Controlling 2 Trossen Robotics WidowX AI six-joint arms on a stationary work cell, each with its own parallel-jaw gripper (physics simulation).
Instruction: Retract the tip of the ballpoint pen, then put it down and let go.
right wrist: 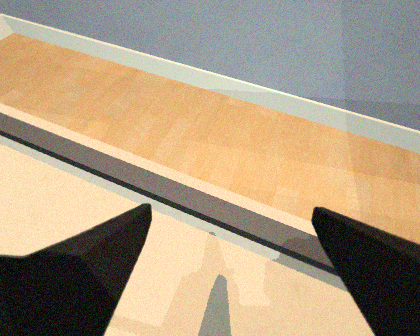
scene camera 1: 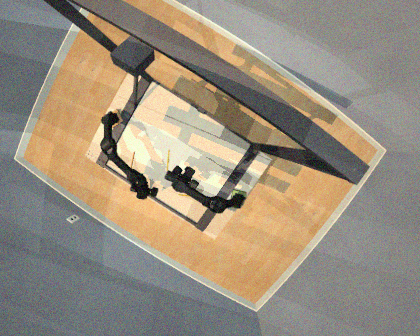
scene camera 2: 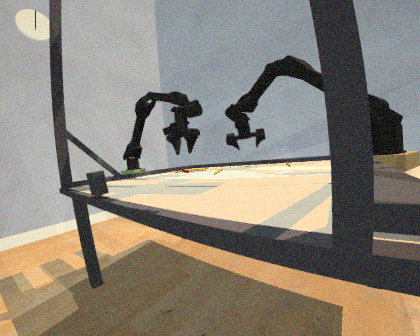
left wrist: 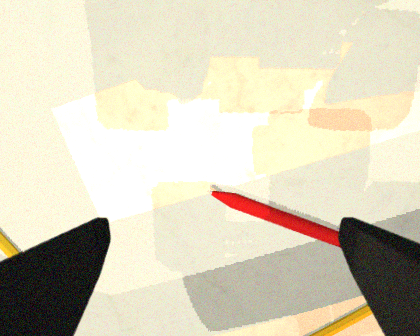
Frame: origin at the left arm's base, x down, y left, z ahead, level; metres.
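Seen in the pictures: left gripper, between the fingertips: [scene camera 2: 183,154] [left wrist: 225,229]; right gripper, between the fingertips: [right wrist: 231,212] [scene camera 2: 247,148]; left arm's base, origin of its link: [scene camera 1: 238,198] [scene camera 2: 133,169]; right arm's base, origin of its link: [scene camera 1: 114,118] [scene camera 2: 384,153].
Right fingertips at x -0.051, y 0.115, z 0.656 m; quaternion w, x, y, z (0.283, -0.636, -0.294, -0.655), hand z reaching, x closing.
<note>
Offsets run from my right fingertips to a thing's top centre.
The red pen @(dx +0.077, dy -0.148, dz -0.299 m) [left wrist: 275,216] [scene camera 2: 186,171] lies on the table. In the left wrist view its narrow end, with a small greyish point, shows between the fingertips, and the rest runs behind the finger at the right of the picture. The button end is hidden. My left gripper [left wrist: 225,229] [scene camera 2: 184,151] is open and empty, pointing down above the pen and apart from it. My right gripper [right wrist: 231,212] [scene camera 2: 248,147] is open and empty, raised above the table near its edge. The pen cannot be made out in scene camera 1.
One yellow pencil @(dx +0.080, dy -0.267, dz -0.098 m) [left wrist: 7,243] [scene camera 1: 168,160] lies on the table at the left of the left wrist view. Another yellow stick @(dx +0.082, dy -0.042, dz -0.313 m) [left wrist: 340,322] lies at its bottom right. A thin brownish stick @(dx +0.082, dy -0.190, dz +0.172 m) [scene camera 1: 133,159] lies beside the right arm. A dark frame [scene camera 2: 347,125] surrounds the table.
</note>
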